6 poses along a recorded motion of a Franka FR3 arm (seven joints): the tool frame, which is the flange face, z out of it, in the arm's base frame.
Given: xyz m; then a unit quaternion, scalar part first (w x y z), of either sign.
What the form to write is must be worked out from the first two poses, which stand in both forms.
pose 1, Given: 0.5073, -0.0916, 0.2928, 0.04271, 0.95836, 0.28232, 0.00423
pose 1, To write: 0.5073, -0.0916, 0.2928, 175.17, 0.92, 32.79
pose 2, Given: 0.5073, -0.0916, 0.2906, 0.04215, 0.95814, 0.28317, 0.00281
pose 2, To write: 0.5073, -0.0916, 0.2906, 175.27, 1.06, 32.89
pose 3, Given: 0.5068, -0.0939, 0.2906, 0.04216, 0.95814, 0.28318, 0.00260
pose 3, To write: 0.5068, -0.0939, 0.2906, 175.28, 1.08, 32.89
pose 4, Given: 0.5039, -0.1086, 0.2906, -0.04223, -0.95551, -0.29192, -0.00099
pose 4, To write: 0.5039, -0.1086, 0.2906, 175.34, 1.30, 33.92
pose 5, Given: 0.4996, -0.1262, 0.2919, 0.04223, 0.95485, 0.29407, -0.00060
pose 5, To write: 0.4996, -0.1262, 0.2919, 175.39, 1.49, 34.18
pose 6, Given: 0.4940, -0.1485, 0.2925, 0.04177, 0.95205, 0.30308, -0.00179
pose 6, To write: 0.4940, -0.1485, 0.2925, 175.50, 1.65, 35.25
